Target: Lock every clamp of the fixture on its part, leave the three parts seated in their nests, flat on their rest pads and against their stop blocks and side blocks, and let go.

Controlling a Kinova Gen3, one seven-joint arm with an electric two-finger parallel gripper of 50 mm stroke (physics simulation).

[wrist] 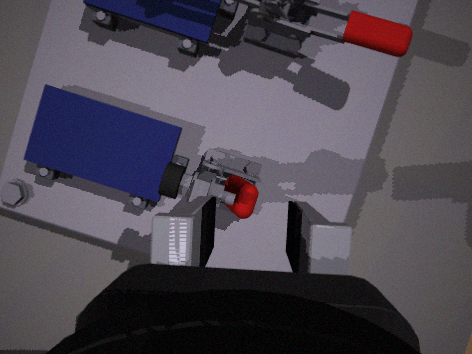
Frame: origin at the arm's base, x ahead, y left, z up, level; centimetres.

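Seen in the pictures: gripper, fingertip midpoint: (250,224).
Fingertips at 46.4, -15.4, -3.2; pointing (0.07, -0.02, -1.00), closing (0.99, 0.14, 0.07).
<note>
A point is followed by its place in that frame, as x, y, z.
A blue part (102,142) {37.0, -13.7, -13.0} lies at the left of the wrist view, with small side blocks along its lower edge. Beside its right end is a clamp with a black tip (172,180) {42.6, -14.4, -4.7} and a red handle (244,197) {46.1, -14.7, -6.1}, seen nearly end-on, standing up towards the camera. The tip is at the part's end; whether it presses on it I cannot tell. A second blue part (165,17) {39.6, -5.4, -12.5} shows partly at the top, with a clamp whose red handle (378,33) {51.9, -4.6, -9.6} points right, away from the part. My gripper (250,224) {46.4, -15.4, -3.2} is open and empty, just below and right of the near red handle. The third part does not show.
The pale fixture plate (280,120) {48.0, -10.1, -14.6} carries the parts and clamps and runs diagonally through the view. A hex bolt (14,193) {31.6, -18.2, -13.9} sits near its lower left corner. Shadows of the clamps and handles fall across the plate and onto the surface at the right.
</note>
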